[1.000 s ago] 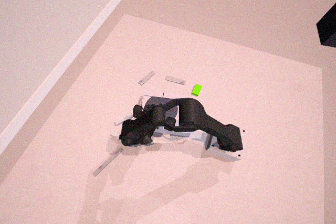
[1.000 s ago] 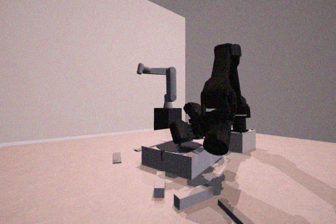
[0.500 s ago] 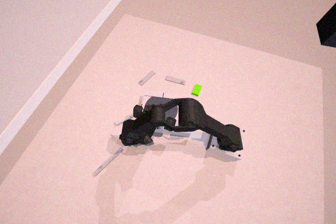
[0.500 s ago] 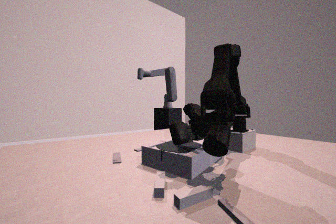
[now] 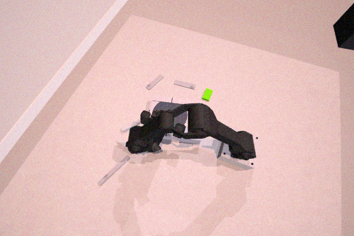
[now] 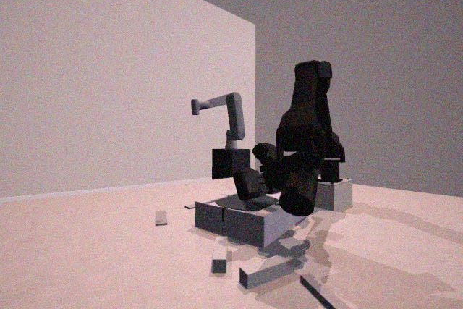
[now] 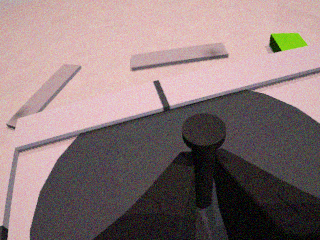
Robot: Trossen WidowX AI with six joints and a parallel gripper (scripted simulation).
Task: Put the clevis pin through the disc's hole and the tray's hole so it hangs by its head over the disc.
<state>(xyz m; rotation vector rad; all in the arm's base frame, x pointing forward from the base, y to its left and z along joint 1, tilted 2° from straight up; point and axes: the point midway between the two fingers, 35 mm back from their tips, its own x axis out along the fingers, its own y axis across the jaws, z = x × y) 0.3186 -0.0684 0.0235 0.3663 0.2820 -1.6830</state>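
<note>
My gripper tip is now 1 cm above the steel pin. From my gripper tip the other things lie so: green block 15 cm behind, 17 cm to the right, 7 cm below; rimmed tray 3 cm behind, 1 cm to the left, 4 cm below; dark disc 2 cm below.
</note>
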